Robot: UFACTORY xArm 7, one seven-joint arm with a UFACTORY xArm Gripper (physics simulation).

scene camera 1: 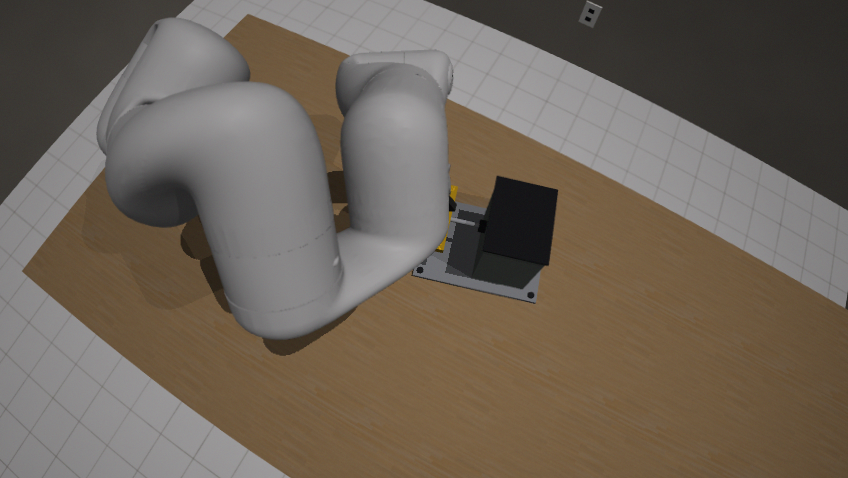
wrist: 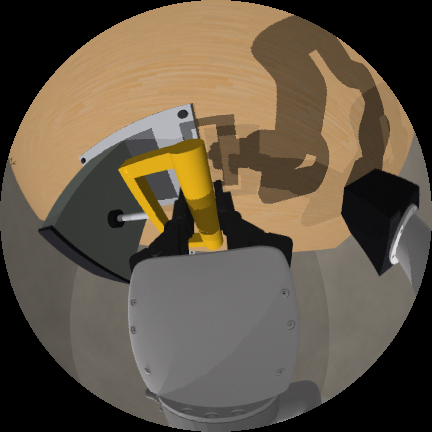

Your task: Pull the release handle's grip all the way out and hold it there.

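The release handle's yellow grip [wrist: 192, 172] is a round bar on a yellow frame in the wrist view. In the scene view, part of the yellow handle [scene camera 1: 441, 244] shows beside the arm. A light metal rod [scene camera 1: 463, 221] [wrist: 132, 217] runs from the handle into a black collar [scene camera 1: 482, 226] [wrist: 115, 218] on the dark housing [scene camera 1: 522, 219] [wrist: 90, 200]. A length of rod shows between the housing and the yellow frame. My gripper [wrist: 202, 193] is shut on the grip's bar, one black finger on each side. In the scene view the arm hides the fingers.
The housing stands on a grey base plate [scene camera 1: 475, 287] [wrist: 135, 124] with dark bolts at its corners, on the wooden table [scene camera 1: 623, 356] [wrist: 150, 60]. The arm's big grey links cover the table left of the housing. A black block-shaped part [wrist: 377, 215] shows at the right of the wrist view.
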